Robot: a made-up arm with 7 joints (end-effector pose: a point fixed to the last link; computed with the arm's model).
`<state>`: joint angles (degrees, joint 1 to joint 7).
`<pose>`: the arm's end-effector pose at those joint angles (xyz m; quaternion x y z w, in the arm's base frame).
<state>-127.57 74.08 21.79 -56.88 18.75 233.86 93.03</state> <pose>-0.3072 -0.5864 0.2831 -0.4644 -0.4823 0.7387 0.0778</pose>
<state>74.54 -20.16 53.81 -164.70 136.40 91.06 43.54</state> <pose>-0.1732 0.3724 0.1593 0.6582 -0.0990 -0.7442 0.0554</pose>
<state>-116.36 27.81 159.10 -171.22 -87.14 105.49 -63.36</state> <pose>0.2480 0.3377 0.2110 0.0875 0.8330 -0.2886 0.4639</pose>
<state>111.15 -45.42 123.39 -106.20 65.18 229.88 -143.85</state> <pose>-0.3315 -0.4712 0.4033 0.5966 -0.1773 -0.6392 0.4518</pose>
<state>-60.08 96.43 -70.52 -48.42 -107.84 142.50 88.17</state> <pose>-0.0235 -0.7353 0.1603 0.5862 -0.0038 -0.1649 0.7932</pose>
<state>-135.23 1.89 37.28 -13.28 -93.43 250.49 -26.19</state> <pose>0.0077 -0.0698 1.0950 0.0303 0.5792 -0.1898 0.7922</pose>
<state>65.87 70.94 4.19 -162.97 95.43 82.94 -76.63</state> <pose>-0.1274 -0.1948 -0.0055 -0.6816 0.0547 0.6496 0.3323</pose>
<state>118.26 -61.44 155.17 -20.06 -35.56 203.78 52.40</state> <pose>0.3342 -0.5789 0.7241 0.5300 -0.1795 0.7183 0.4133</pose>
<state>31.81 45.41 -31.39 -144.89 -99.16 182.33 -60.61</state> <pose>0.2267 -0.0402 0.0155 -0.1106 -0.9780 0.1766 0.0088</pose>
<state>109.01 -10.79 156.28 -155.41 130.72 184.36 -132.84</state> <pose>-0.1125 -0.2688 0.1391 0.6882 -0.7151 0.0195 0.1210</pose>
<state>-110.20 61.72 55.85 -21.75 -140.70 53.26 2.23</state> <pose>-0.1769 -0.7517 0.7350 0.2380 -0.7130 -0.5486 0.3662</pose>
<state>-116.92 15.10 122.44 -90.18 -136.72 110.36 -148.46</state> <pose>0.6288 0.0085 0.8161 0.0126 0.4659 -0.7983 0.3815</pose>
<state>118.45 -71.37 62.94 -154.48 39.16 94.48 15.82</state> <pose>-0.5092 0.1342 0.5327 0.4399 0.8830 0.1576 0.0445</pose>
